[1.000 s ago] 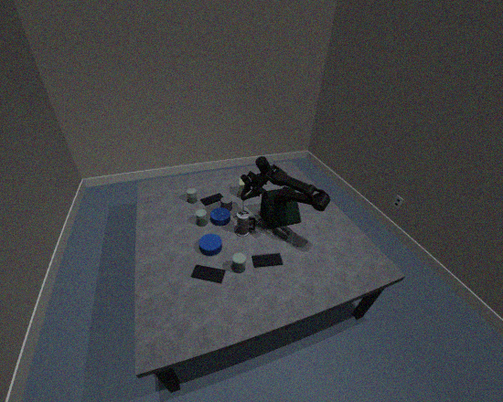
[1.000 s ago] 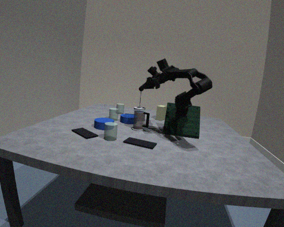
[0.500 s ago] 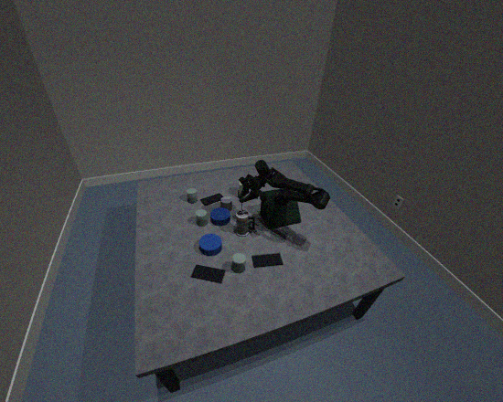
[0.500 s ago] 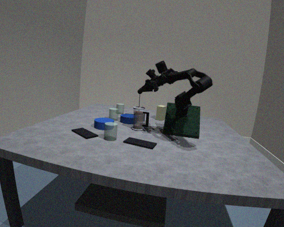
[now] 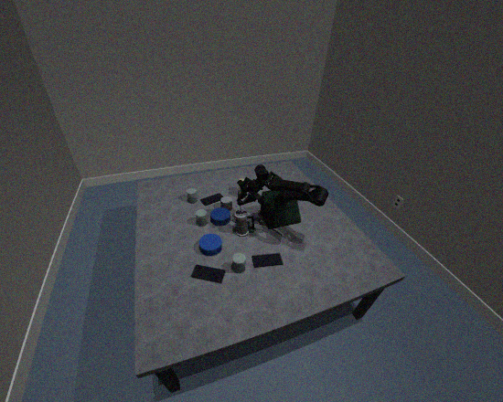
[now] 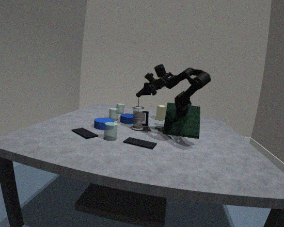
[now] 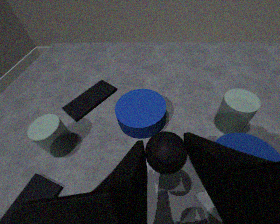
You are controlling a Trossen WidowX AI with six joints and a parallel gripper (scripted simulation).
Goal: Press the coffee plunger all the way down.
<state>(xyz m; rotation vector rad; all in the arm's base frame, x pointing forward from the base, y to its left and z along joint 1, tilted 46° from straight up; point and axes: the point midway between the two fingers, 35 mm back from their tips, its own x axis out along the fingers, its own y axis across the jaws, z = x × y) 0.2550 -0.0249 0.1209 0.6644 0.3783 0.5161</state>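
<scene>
Now: gripper tip 11 cm above the coffee press, 3 cm past it and 1 cm to the right of it. Round my gripper tip: cream block (35 cm to the right, 16 cm below, 13 cm behind).
</scene>
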